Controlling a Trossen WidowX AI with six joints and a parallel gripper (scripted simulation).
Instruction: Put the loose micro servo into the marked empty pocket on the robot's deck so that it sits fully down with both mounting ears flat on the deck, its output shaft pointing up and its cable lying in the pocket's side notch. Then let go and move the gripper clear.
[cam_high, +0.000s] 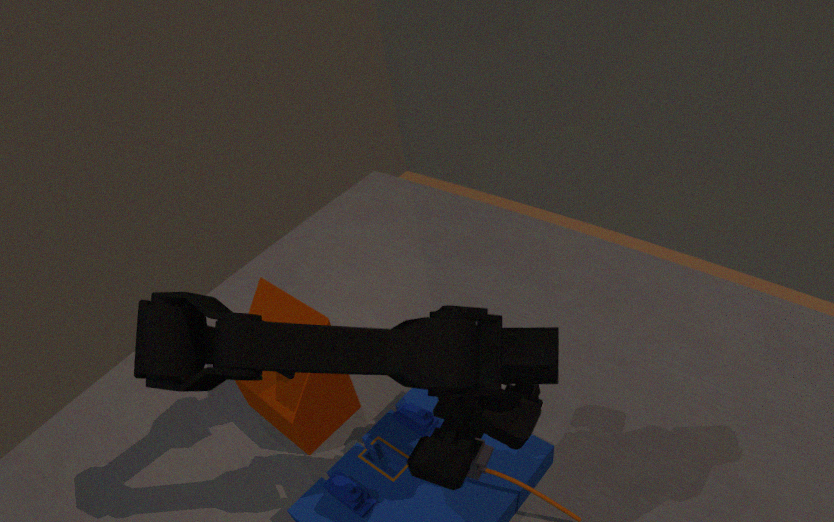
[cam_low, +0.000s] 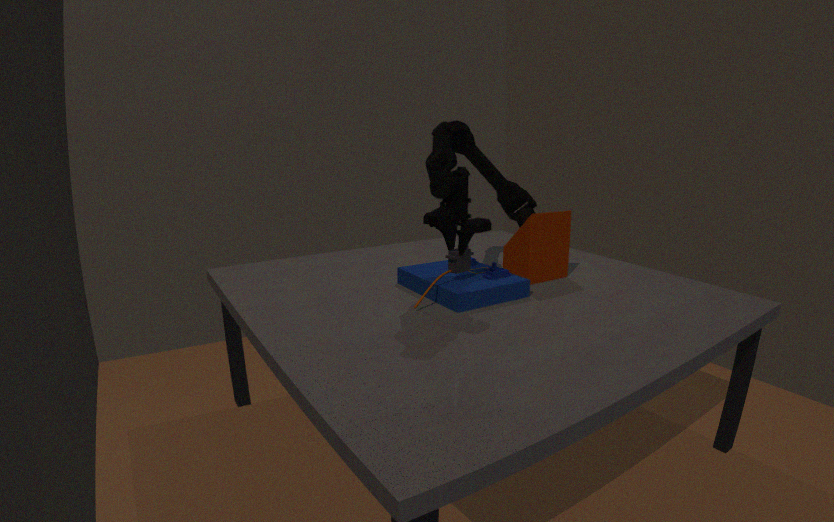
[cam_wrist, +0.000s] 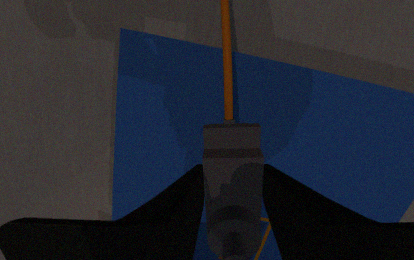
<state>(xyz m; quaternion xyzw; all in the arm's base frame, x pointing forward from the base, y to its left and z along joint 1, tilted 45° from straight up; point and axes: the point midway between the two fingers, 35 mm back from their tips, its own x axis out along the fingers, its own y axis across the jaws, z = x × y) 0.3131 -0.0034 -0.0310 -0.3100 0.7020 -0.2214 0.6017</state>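
The blue deck lies 9 cm below my gripper tip, 5 cm to the right of it and 2 cm behind it.
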